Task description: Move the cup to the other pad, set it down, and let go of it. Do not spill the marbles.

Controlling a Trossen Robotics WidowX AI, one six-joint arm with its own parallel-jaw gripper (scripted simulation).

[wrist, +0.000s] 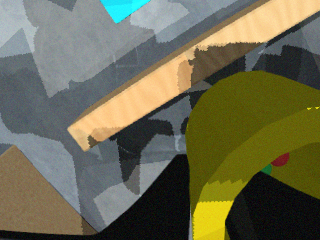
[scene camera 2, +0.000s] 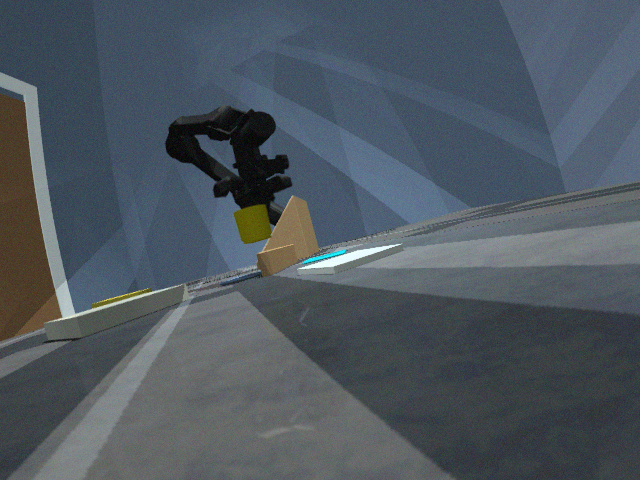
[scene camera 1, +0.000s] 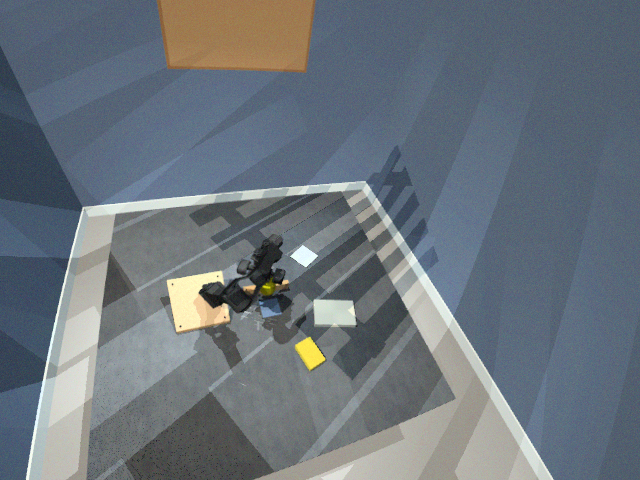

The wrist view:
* gripper
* yellow cup
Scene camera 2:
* gripper
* yellow cup
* white tile
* wooden bar
